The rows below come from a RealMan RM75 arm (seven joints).
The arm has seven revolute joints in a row. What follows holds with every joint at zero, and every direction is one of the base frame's.
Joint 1 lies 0.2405 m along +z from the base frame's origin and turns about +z.
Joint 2 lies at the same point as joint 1 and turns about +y.
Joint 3 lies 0.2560 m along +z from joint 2 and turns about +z.
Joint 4 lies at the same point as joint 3 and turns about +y.
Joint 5 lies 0.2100 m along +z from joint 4 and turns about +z.
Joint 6 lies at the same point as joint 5 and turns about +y.
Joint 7 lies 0.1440 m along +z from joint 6 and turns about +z.
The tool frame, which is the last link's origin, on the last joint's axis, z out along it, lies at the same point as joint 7; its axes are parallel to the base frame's.
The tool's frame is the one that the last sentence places.
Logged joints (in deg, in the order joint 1, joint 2, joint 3, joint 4, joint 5, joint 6, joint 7), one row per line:
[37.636, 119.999, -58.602, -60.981, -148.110, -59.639, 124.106]
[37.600, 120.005, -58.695, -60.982, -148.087, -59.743, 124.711]
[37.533, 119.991, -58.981, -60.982, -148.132, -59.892, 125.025]
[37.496, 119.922, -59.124, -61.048, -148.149, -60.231, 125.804]
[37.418, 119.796, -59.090, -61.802, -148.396, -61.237, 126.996]
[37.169, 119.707, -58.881, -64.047, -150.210, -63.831, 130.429]
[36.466, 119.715, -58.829, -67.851, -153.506, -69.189, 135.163]
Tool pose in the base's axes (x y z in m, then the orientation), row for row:
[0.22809, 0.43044, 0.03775, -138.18, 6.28, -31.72]
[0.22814, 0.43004, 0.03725, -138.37, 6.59, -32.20]
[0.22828, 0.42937, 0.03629, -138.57, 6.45, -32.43]
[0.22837, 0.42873, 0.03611, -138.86, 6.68, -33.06]
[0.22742, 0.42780, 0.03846, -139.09, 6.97, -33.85]
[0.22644, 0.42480, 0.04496, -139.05, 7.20, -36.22]
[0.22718, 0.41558, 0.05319, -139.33, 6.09, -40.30]
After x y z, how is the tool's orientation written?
As angles about the fixed x, y, z axes (roll, pitch, yaw), in degrees.
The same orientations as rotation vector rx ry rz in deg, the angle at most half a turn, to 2 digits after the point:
[-131.94, 40.49, -7.13]
[-131.86, 41.21, -6.92]
[-132.02, 41.46, -7.12]
[-132.00, 42.34, -7.04]
[-131.85, 43.42, -6.98]
[-130.87, 46.23, -7.81]
[-129.96, 50.62, -10.84]

